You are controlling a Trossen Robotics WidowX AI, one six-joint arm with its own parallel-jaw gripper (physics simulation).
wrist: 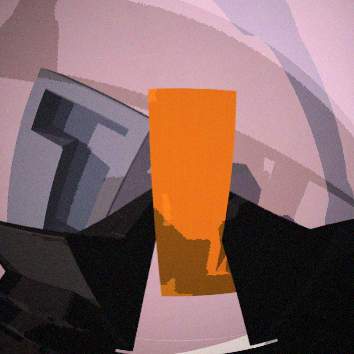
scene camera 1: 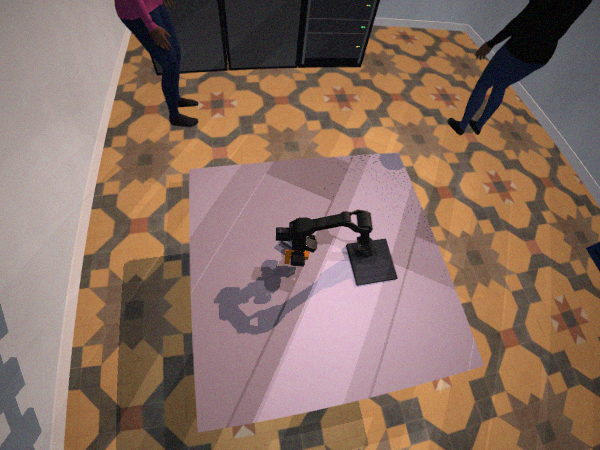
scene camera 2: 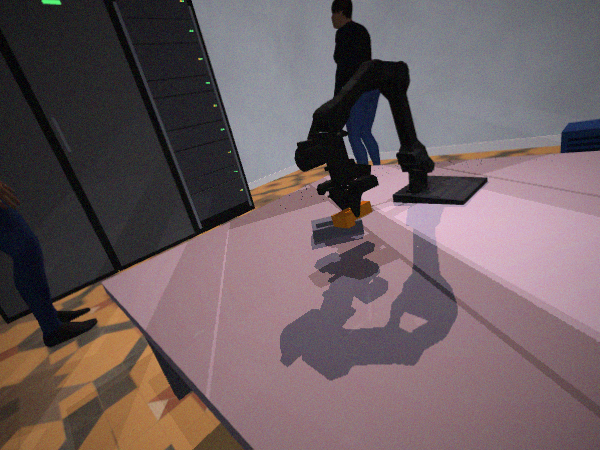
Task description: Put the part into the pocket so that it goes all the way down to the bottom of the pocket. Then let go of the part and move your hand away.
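Places are measured from the arm's base along level axes (x ahead, y left, z up), in metres.
Pixels of known places: gripper, fingertip midpoint: (wrist: 186, 195) (scene camera 1: 297, 255) (scene camera 2: 353, 216); arm's base at its link origin: (scene camera 1: 362, 252) (scene camera 2: 418, 188).
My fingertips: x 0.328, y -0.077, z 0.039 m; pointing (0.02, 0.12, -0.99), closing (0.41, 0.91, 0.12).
For each thing: its top centre in the pictures, then the offset to it from my fingertips. Level surfaces: height alone.
- orange part at its top centre: (wrist: 229, 229) (scene camera 2: 354, 207) (scene camera 1: 296, 256) dx +0.008, dy +0.011, dz +0.029 m
- grey block at its top centre: (wrist: 54, 184) (scene camera 2: 335, 220) dx -0.037, dy -0.082, dz -0.026 m
- table with its pocket, surface height: dz -0.057 m
- pink table top at its surface level: dz -0.062 m
The orange part (scene camera 1: 289, 257) (scene camera 2: 344, 219) (wrist: 192, 150) is held between the fingers of my gripper (scene camera 1: 298, 261) (scene camera 2: 356, 211) (wrist: 186, 195), which is shut on it. In the wrist view it looks like an upright orange bar. The grey block (scene camera 2: 340, 235) (wrist: 27, 165) stands on the table with its pocket (wrist: 75, 155), an angular, stepped opening, facing up. In the wrist view the block is left of the part and turned relative to it. In scene camera 2 the part overlaps the block's upper right side. The pocket's lower end is hidden behind a finger.
The arm's black base plate (scene camera 1: 377, 270) (scene camera 2: 450, 190) stands on the pink table top (scene camera 1: 325, 375) (scene camera 2: 300, 410). The arm's shadow (scene camera 1: 245, 320) (scene camera 2: 350, 345) falls on the table. Two people stand beyond the table, near dark cabinets (scene camera 1: 262, 35) (scene camera 2: 65, 125).
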